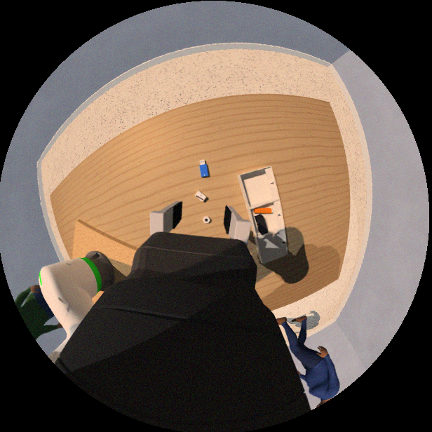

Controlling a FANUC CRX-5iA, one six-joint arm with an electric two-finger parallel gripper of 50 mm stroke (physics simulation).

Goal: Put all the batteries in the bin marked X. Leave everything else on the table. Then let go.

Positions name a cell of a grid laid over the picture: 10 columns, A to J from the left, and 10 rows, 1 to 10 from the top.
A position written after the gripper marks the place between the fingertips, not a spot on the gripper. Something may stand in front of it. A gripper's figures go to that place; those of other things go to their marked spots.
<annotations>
The gripper (E5) is 0.16 m from the lens. A white bin tray (F5) is 0.36 m from the lens.
</annotations>
